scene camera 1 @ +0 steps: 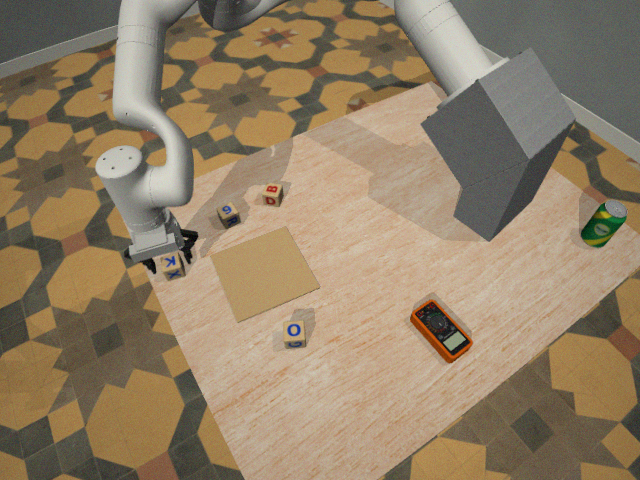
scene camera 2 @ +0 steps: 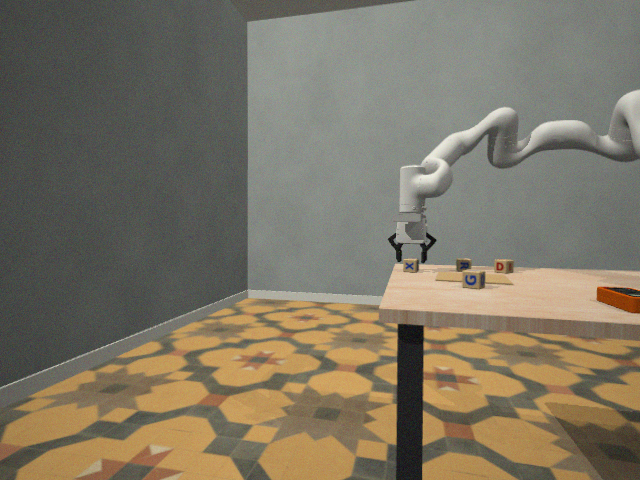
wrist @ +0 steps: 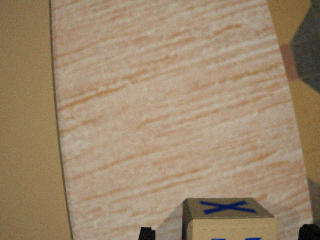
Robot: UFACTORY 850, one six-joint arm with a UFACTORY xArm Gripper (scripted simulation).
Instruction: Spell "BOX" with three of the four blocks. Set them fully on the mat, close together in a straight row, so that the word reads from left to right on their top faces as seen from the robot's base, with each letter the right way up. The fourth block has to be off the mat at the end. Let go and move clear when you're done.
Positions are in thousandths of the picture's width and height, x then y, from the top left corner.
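Note:
I can see my gripper (scene camera 2: 643,547) (scene camera 1: 268,551) from both of those cameras. There's a tan mat (scene camera 1: 407,572) (wrist: 127,802) here as well.

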